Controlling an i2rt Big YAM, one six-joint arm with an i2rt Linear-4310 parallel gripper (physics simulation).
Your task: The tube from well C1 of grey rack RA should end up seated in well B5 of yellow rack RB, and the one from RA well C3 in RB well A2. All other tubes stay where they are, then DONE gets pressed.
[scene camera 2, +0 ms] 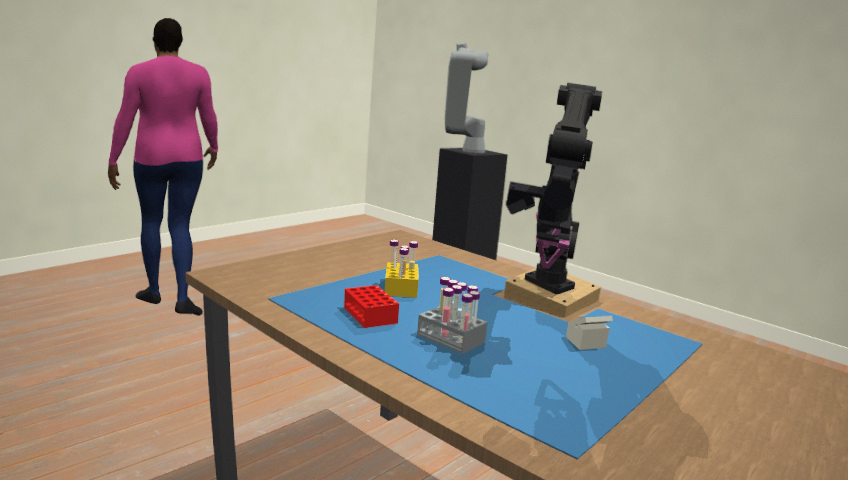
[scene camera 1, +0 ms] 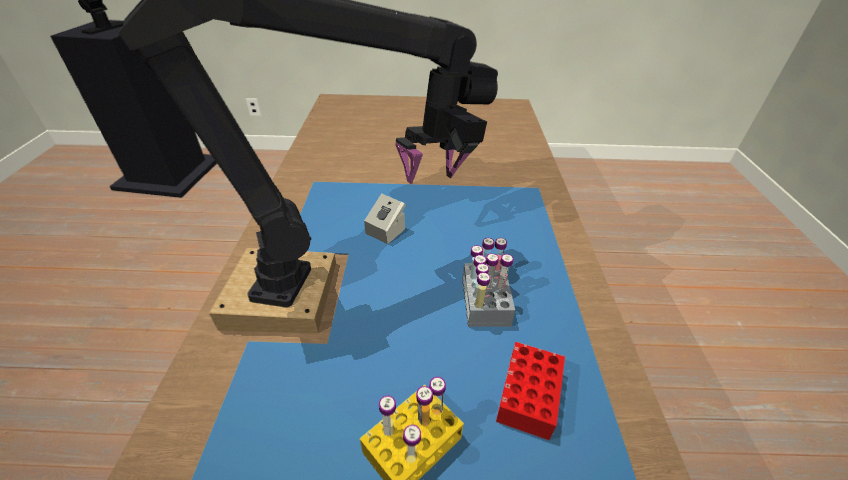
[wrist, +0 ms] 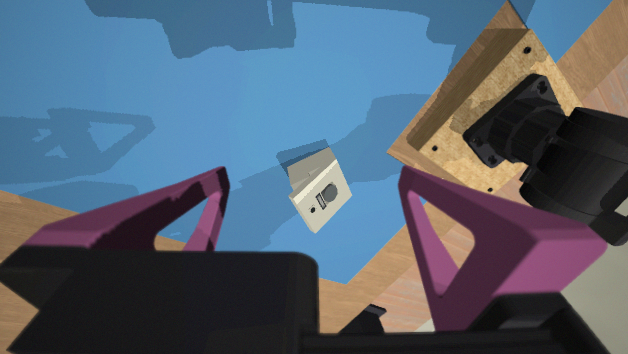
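Where they show: gripper, fingertip midpoint: (scene camera 2: pixel 545 257) (scene camera 1: pixel 429 179) (wrist: pixel 313 175); arm's base at its link origin: (scene camera 2: pixel 549 283) (scene camera 1: pixel 281 283) (wrist: pixel 507 122).
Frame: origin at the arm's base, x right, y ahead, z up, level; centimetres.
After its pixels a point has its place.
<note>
My gripper (scene camera 1: pixel 429 179) {x -17.7, y 27.4, z 16.6 cm} (wrist: pixel 313 175) {x -17.7, y 27.4, z 16.6 cm} is open with nothing between its magenta fingers, high above the far part of the mat. The grey rack (scene camera 1: pixel 490 317) {x 1.0, y 42.2, z -1.2 cm} (scene camera 2: pixel 470 343) {x -11.9, y 41.9, z -2.4 cm} holds several purple-capped tubes; its well letters are too small to read. The yellow rack (scene camera 1: pixel 380 459) {x 30.3, y 27.4, z 1.0 cm} (scene camera 2: pixel 401 289) {x 20.7, y 35.2, z -2.0 cm} holds several purple-capped tubes, with caps reading H4 (scene camera 1: pixel 387 405) {x 26.2, y 27.9, z 8.5 cm}, ZH (scene camera 1: pixel 424 395) {x 24.0, y 32.6, z 8.5 cm}, K2 (scene camera 1: pixel 437 385) {x 22.2, y 34.2, z 8.5 cm} and H7 (scene camera 1: pixel 411 434) {x 29.5, y 31.7, z 8.5 cm}. The light grey button box (scene camera 1: pixel 383 221) {x -22.1, y 16.2, z 0.9 cm} (scene camera 2: pixel 587 336) {x -26.6, y 19.3, z -0.7 cm} (wrist: pixel 322 197) {x -24.4, y 16.4, z 2.3 cm} has a dark round button on its sloped face and shows between my fingertips in the wrist view. The racks do not show in the wrist view.
A red rack (scene camera 1: pixel 529 410) {x 17.8, y 49.2, z -2.7 cm} (scene camera 2: pixel 380 315) {x 8.4, y 51.1, z -1.4 cm} with no tubes stands beside the grey and yellow racks on the blue mat (scene camera 1: pixel 416 333) {x 4.8, y 28.5, z -4.0 cm}. The arm's wooden base (scene camera 1: pixel 267 321) {x 8.8, y 0.7, z -1.0 cm} (scene camera 2: pixel 550 302) {x -6.9, y 7.8, z -1.6 cm} (wrist: pixel 450 120) {x -5.7, y 7.6, z -0.6 cm} is at the table side. A person (scene camera 2: pixel 169 113) stands beyond the table.
</note>
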